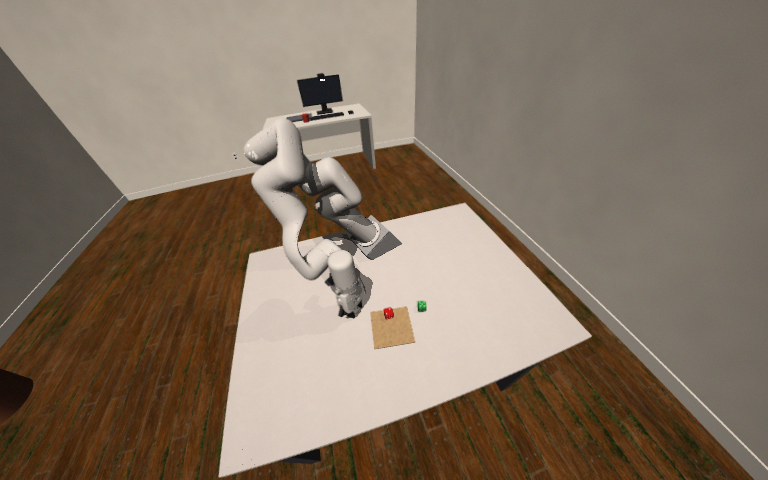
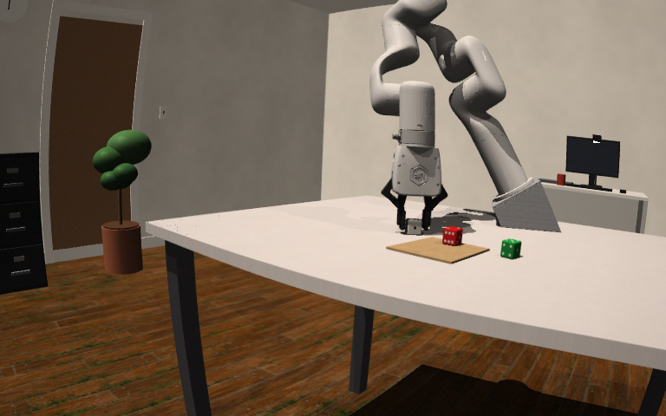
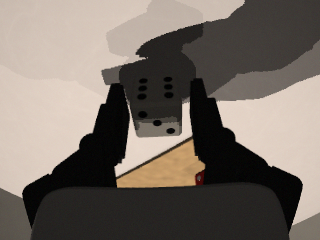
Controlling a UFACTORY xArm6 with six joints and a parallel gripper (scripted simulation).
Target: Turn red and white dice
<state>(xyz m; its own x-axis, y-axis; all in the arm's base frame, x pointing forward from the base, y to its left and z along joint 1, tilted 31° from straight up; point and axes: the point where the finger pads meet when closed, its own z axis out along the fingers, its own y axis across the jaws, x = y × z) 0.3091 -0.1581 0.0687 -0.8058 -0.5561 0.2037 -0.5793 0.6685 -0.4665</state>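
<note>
Now: the white die 1 cm below my hand. Also, from my hand: red die (7 cm ahead, 11 cm to the left, 1 cm below); then green die (9 cm ahead, 24 cm to the left, 1 cm below); then tan mat (11 cm ahead, 10 cm to the left, 3 cm below).
</note>
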